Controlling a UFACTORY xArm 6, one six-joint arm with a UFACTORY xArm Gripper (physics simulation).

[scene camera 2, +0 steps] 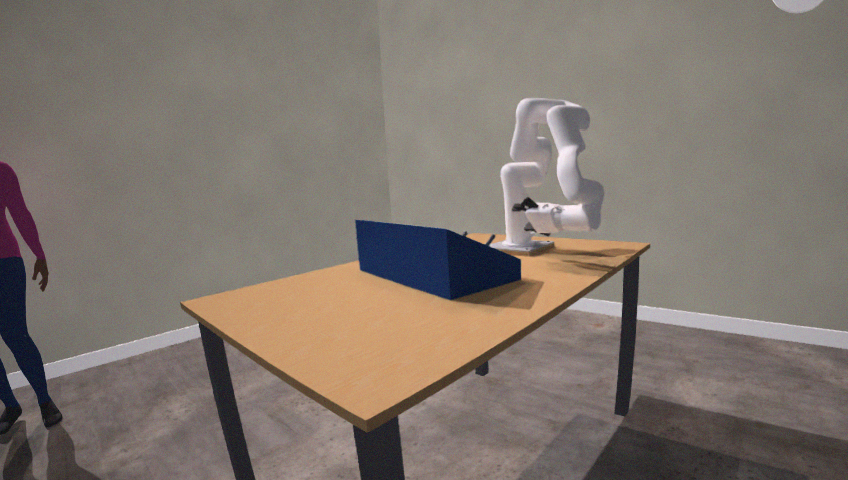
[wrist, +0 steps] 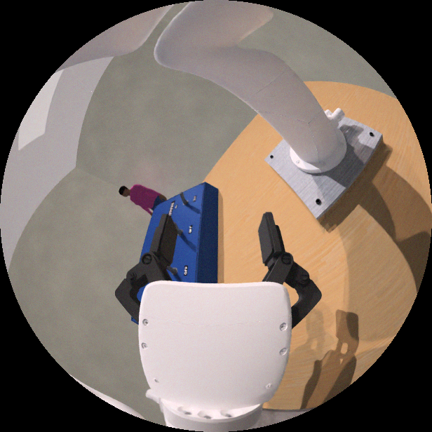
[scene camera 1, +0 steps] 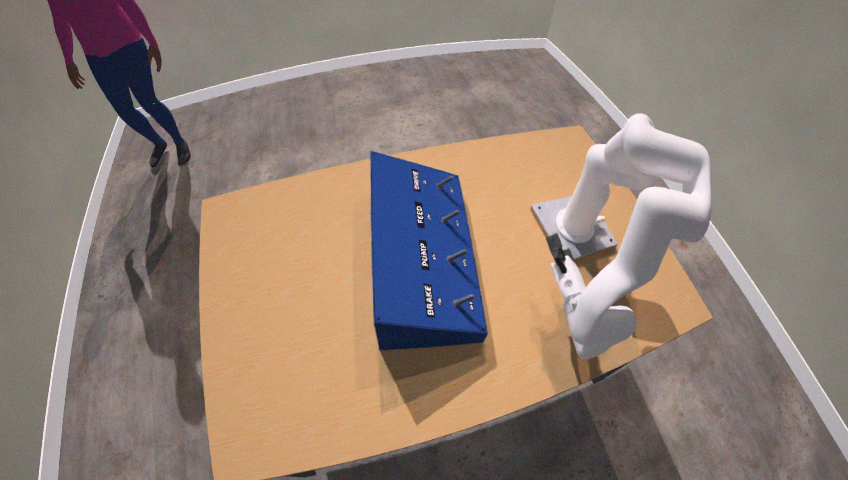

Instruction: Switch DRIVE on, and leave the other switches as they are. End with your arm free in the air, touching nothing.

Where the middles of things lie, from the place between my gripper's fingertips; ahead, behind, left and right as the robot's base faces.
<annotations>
Right now my hand is 32 cm short of the blue sloped switch panel [scene camera 1: 416, 285], 12 cm to the left of it and 7 cm above it.
</annotations>
